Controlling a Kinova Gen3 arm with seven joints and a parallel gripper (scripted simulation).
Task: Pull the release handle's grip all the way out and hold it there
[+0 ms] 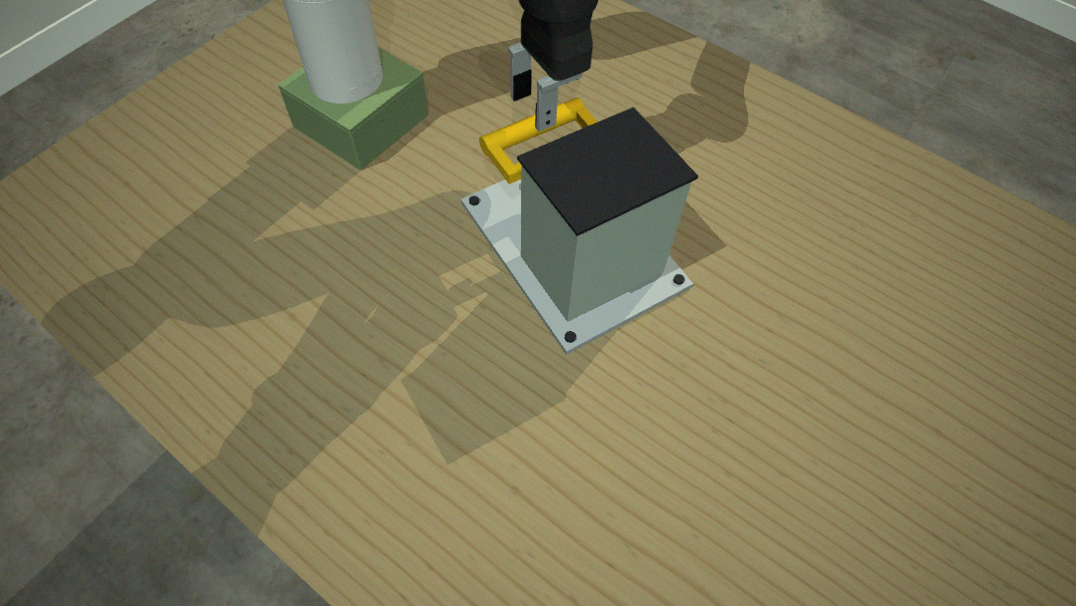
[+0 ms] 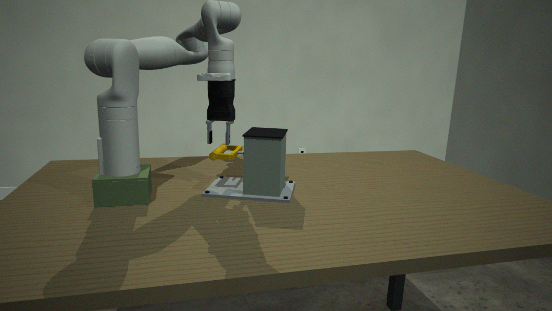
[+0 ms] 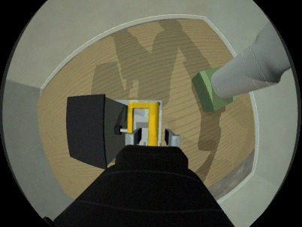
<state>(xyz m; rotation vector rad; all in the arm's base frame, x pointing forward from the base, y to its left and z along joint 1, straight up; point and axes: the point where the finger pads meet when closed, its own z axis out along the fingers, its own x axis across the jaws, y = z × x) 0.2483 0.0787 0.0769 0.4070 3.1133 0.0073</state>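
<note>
My hand is 140 mm above the grey base plate, 90 mm short of it and 20 mm to the left of it.
</note>
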